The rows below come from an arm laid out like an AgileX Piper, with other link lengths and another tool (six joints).
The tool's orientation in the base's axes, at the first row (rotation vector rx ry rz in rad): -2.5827, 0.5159, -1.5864
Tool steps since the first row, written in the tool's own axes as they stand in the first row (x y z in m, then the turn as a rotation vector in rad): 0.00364, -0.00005, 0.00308, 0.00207, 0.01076, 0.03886; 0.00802, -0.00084, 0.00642, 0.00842, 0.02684, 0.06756; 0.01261, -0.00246, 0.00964, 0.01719, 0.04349, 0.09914; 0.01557, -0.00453, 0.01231, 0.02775, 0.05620, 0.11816; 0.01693, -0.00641, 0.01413, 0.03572, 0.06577, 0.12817; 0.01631, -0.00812, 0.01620, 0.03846, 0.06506, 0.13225; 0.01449, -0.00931, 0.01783, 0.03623, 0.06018, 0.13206; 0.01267, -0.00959, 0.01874, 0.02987, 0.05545, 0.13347; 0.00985, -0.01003, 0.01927, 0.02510, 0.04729, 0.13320; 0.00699, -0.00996, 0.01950, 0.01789, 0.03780, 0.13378; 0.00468, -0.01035, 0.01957, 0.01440, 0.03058, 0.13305
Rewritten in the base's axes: 0.00421, -0.00146, 0.00169, 0.03228, -0.01532, -0.01880; 0.00914, -0.00249, 0.00406, 0.05609, -0.03582, -0.03043; 0.01426, -0.00280, 0.00685, 0.08329, -0.05795, -0.04147; 0.01833, -0.00209, 0.00861, 0.10118, -0.07548, -0.04422; 0.02095, -0.00097, 0.00935, 0.11088, -0.08818, -0.04426; 0.02293, 0.00060, 0.00825, 0.11577, -0.08885, -0.04366; 0.02391, 0.00210, 0.00621, 0.11589, -0.08353, -0.04436; 0.02402, 0.00284, 0.00430, 0.11567, -0.07723, -0.04937; 0.02344, 0.00408, 0.00174, 0.11549, -0.06801, -0.05145; 0.02244, 0.00489, -0.00083, 0.11537, -0.05686, -0.05570; 0.02165, 0.00598, -0.00275, 0.11508, -0.04887, -0.05669
